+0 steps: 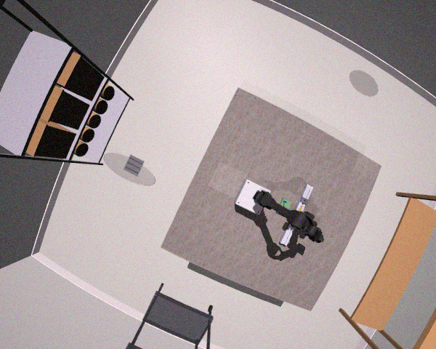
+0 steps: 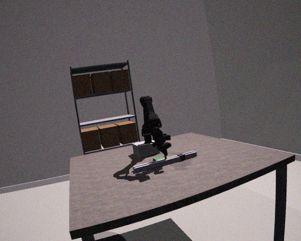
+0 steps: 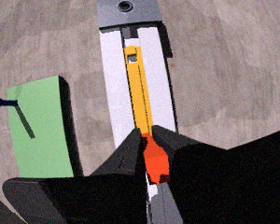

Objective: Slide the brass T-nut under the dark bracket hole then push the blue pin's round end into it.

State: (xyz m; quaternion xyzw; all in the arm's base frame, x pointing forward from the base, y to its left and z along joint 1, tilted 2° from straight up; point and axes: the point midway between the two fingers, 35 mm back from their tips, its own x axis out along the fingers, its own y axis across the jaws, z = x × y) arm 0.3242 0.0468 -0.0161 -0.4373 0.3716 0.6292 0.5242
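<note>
My gripper tip is 13 cm past the blue pin, 2 cm to the right of it and 3 cm above it. Also, from my gripper tip: green tray 12 cm behind, 5 cm below.
</note>
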